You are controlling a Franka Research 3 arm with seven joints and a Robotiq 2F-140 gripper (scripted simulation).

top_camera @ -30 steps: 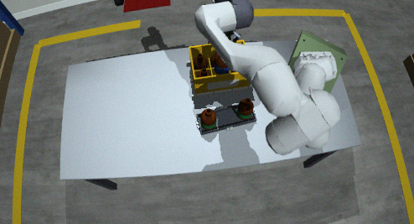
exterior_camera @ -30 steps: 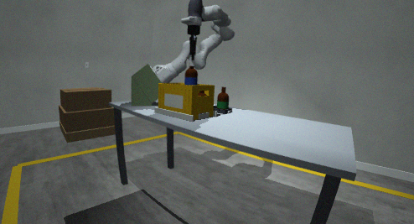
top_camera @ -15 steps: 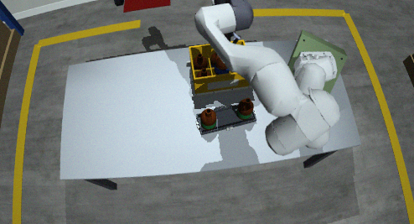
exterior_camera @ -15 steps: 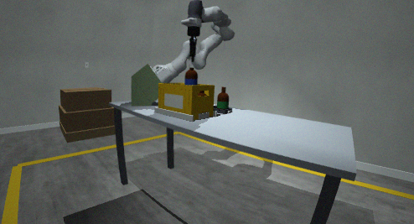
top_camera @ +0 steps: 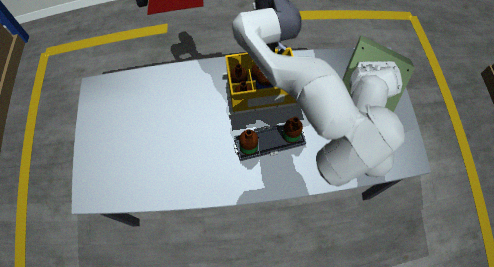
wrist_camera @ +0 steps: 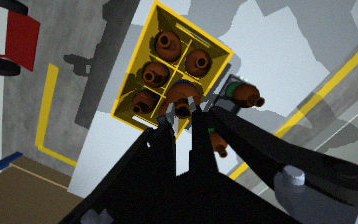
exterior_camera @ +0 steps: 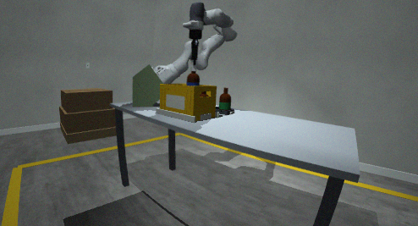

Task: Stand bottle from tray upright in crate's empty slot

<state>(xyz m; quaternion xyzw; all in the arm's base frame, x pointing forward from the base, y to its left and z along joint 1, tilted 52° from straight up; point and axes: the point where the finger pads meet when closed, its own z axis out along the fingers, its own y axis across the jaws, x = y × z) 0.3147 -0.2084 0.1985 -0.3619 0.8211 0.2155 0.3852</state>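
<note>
The yellow crate is 1 cm ahead of my hand, 5 cm to the right of it and 20 cm below it. The rest, counted from my hand: dark tray (3 cm behind, 19 cm to the left, 27 cm below).
</note>
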